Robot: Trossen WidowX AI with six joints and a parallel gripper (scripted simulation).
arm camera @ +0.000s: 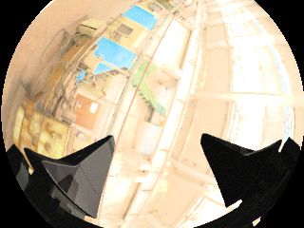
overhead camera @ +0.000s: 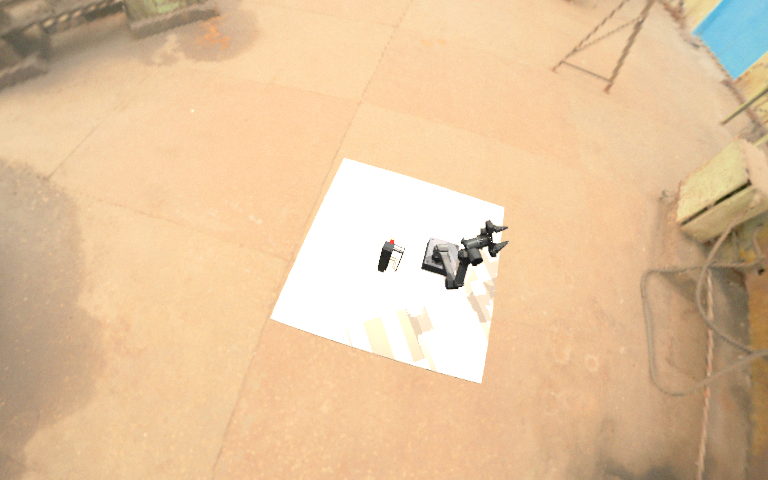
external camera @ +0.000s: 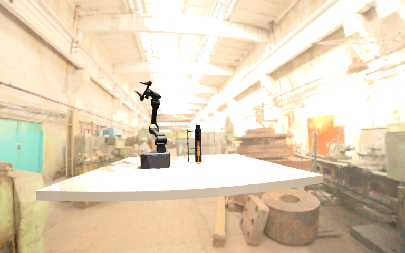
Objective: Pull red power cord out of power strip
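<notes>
Right now my gripper tip is 51 cm short of the red plug, 48 cm above it and 6 cm to the left of it.
</notes>
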